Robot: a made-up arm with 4 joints.
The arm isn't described. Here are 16 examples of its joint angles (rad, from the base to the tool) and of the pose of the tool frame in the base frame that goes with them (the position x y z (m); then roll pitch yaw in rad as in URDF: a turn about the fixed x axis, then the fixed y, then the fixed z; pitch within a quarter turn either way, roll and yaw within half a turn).
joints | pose
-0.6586 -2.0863 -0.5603 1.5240 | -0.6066 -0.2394 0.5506 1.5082 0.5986 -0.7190
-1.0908 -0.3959 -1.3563 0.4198 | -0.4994 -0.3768 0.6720 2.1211 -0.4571 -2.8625
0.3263 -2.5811 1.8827 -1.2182 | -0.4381 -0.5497 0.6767 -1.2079 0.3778 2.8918
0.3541 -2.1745 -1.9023 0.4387 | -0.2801 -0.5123 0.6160 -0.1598 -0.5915 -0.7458
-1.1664 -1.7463 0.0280 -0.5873 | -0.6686 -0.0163 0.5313 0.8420 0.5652 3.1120
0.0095 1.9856 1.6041 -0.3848 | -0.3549 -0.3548 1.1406 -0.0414 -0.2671 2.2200
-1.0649 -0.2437 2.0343 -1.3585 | -0.4497 -0.4706 0.6716 1.9311 0.5726 -0.6371
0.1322 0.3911 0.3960 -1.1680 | 0.1053 -0.4305 0.8458 2.6975 0.1528 -0.4646
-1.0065 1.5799 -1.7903 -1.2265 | -0.4167 -0.1687 1.0962 -1.3761 0.5096 -0.8749
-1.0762 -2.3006 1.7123 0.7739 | -0.6515 0.0307 0.5762 -2.7285 0.2523 -0.7398
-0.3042 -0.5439 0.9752 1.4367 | -0.1400 -0.4945 0.6727 1.1713 -1.1281 1.5304
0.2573 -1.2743 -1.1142 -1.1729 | -0.1413 -0.4383 0.5198 1.5410 -0.0537 -2.7063
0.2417 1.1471 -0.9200 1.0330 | -0.0366 -0.3931 1.0748 -2.0055 -0.6324 -2.4102
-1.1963 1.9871 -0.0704 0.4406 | -0.5719 0.0054 1.1098 -0.9353 -0.2624 2.3255
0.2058 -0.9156 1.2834 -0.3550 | 0.0142 -0.4676 0.5144 2.5655 0.4275 0.5325
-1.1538 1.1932 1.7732 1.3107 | -0.4768 -0.1912 1.0724 0.8310 0.5394 1.9924
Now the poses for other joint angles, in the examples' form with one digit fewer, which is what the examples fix.
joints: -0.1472 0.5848 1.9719 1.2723
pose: -0.076 -0.426 0.969 0.975 -0.035 2.956
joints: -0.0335 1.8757 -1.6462 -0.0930
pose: -0.285 -0.362 1.078 -1.889 0.359 -1.153
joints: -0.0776 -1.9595 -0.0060 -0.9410
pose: -0.479 -0.441 0.578 0.529 0.214 -2.512
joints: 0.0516 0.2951 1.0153 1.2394
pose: 0.048 -0.415 0.905 0.392 -0.648 2.605
